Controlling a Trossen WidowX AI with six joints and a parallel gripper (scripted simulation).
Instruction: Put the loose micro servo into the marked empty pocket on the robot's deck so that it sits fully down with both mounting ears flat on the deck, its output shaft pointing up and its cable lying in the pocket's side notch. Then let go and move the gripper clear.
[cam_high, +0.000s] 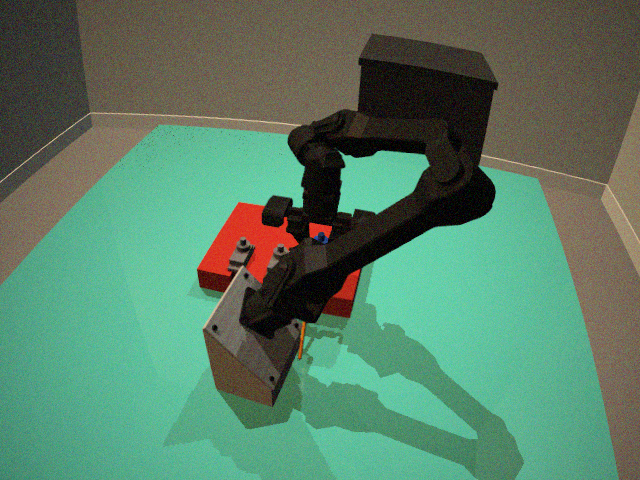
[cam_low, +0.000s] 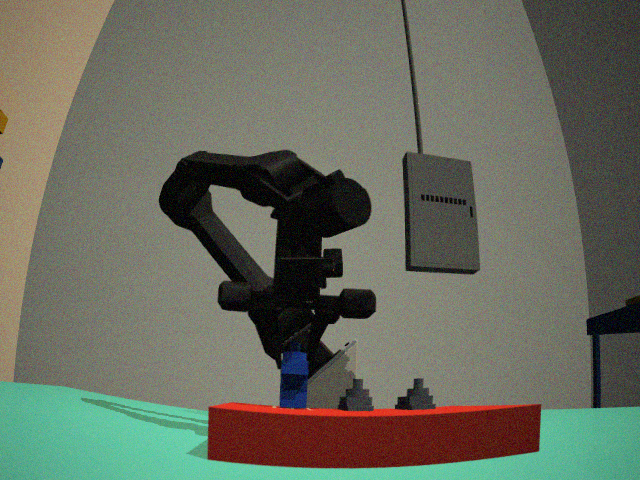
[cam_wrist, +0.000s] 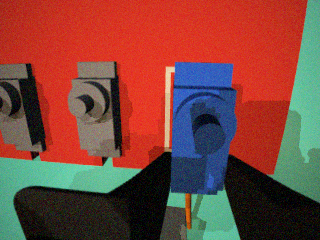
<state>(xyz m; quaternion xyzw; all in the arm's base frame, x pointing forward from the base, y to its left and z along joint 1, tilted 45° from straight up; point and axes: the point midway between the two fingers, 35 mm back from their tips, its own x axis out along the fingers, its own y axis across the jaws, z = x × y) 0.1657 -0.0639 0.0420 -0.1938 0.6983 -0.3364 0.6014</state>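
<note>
Right now the red deck is 13 cm ahead of my gripper tip, 7 cm below it and 6 cm to the left of it.
</note>
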